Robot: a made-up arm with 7 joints.
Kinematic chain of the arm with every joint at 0, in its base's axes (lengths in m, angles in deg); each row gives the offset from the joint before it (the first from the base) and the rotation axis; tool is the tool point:
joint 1: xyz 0 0 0.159 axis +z
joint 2: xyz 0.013 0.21 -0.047 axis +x
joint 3: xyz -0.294 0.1 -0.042 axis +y
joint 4: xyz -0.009 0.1 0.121 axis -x
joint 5: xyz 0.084 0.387 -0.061 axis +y
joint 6: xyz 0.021 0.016 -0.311 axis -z
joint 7: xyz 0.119 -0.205 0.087 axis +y
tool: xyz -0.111 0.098 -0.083
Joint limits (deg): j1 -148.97..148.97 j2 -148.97..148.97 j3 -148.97..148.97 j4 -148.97..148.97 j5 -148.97..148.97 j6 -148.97..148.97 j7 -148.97..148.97
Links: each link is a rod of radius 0.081 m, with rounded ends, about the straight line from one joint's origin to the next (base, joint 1, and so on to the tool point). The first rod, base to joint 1, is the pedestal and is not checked.
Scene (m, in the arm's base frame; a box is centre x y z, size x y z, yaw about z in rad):
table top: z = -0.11
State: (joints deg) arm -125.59 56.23 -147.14 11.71 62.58 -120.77 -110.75
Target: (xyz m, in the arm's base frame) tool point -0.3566 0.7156 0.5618
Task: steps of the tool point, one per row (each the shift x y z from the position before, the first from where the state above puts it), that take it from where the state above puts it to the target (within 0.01 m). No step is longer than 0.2 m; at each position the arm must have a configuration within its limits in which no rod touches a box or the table.
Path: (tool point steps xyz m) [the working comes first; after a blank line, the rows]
Joints at the target: 28.13 38.71 -146.64 24.00 65.14 -148.97 -116.40
Straight joint move there: clear.

1: 0.0884 0.1273 -0.0178
2: 0.0566 0.1495 -0.0187
3: 0.0190 0.1631 -0.0195
4: -0.0221 0.1670 -0.0201
5: -0.0635 0.1604 -0.0209
6: -0.1032 0.1432 -0.0214
7: -0.1377 0.1159 -0.0222
8: -0.1651 0.0801 -0.0225
9: -0.1826 0.0379 -0.0231
10: -0.1894 -0.0083 -0.0236
11: -0.1840 -0.0552 -0.0239

